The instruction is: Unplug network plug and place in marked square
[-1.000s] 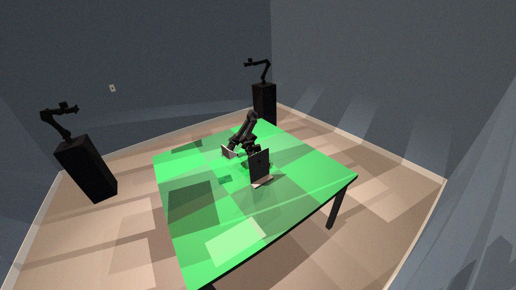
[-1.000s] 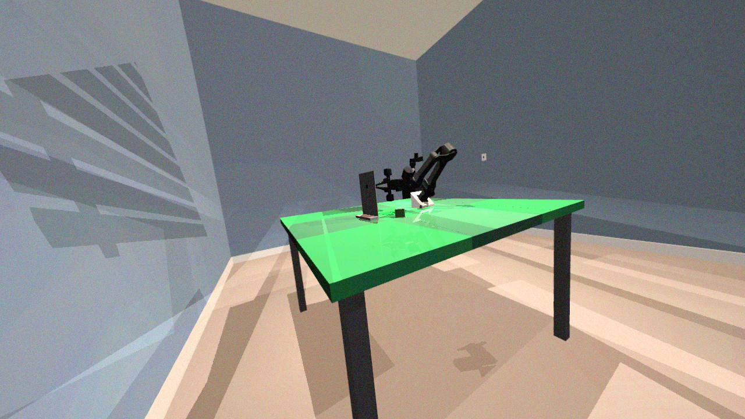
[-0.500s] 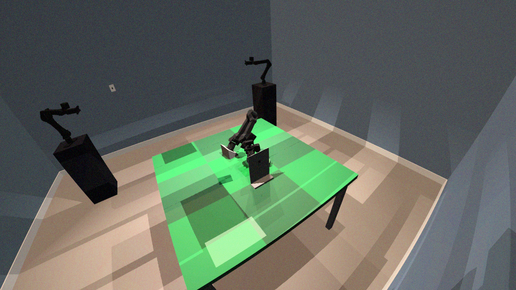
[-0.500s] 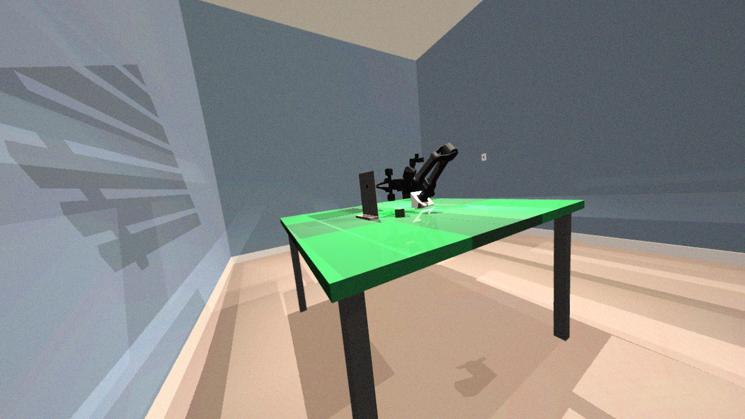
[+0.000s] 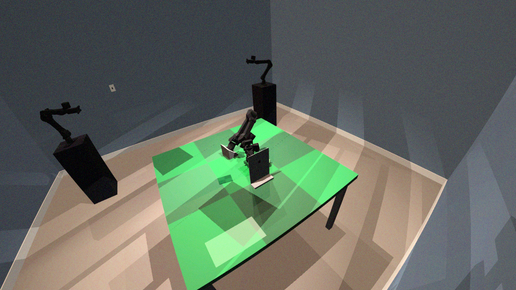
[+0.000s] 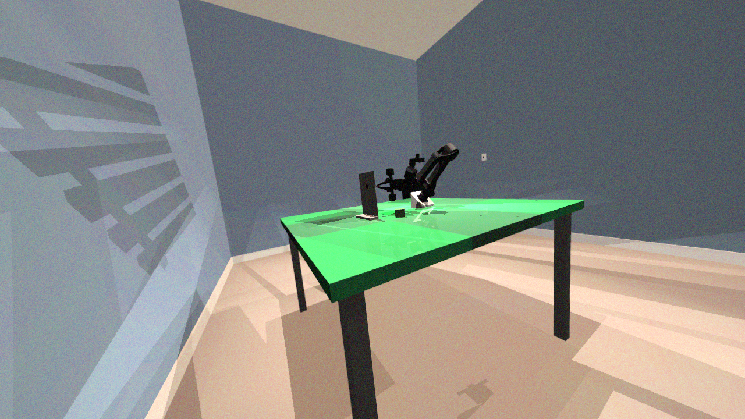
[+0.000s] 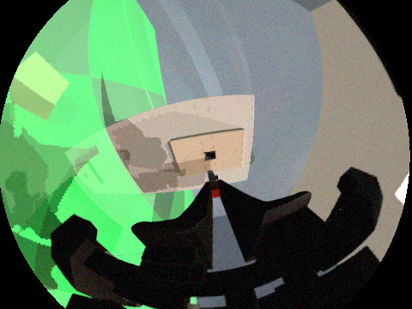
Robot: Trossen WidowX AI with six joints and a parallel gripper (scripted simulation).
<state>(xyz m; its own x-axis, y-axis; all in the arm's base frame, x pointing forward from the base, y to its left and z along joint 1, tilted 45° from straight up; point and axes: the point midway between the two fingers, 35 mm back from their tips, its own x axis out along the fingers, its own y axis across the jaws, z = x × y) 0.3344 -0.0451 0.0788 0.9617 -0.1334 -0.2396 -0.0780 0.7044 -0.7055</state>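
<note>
Now: the upright panel 8 cm ahead of my gripper tip and 6 cm below it. Also, from my gripper tip: greenish block (3 cm behind, 15 cm to the left, 15 cm below).
</note>
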